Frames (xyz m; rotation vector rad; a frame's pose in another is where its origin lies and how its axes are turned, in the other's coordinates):
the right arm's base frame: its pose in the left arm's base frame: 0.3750 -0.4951 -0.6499 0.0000 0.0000 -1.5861
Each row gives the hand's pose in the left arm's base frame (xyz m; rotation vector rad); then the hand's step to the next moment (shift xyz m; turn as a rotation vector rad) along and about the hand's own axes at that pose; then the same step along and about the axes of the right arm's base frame.
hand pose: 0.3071 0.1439 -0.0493 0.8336 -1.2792 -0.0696
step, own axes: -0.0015 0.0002 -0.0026 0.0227 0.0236 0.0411
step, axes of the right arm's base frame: -0.0022 0.0016 -0.0012 0.0156 -0.0369 0.0340
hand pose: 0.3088 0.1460 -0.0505 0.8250 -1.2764 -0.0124
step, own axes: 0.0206 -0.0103 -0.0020 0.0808 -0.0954 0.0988
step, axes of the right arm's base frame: 0.0152 0.0131 0.0114 0.1575 -0.0137 0.0201
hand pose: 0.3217 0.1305 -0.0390 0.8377 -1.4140 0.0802
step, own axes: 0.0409 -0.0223 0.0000 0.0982 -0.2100 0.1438
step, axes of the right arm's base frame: 0.0330 0.0204 0.0258 0.2717 0.0137 -0.0208
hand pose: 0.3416 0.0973 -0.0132 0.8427 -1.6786 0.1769
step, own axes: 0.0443 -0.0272 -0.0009 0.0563 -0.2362 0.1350
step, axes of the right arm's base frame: 0.0382 0.0157 0.0316 0.2675 0.0387 -0.0641
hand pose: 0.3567 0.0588 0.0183 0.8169 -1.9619 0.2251
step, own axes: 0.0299 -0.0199 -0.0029 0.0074 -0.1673 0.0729
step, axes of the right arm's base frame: 0.0271 0.0057 0.0231 0.1638 0.0533 -0.0608
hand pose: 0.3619 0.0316 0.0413 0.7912 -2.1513 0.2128
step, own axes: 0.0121 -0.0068 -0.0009 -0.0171 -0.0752 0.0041
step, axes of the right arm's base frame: 0.0107 -0.0008 0.0089 0.0522 0.0517 -0.0239
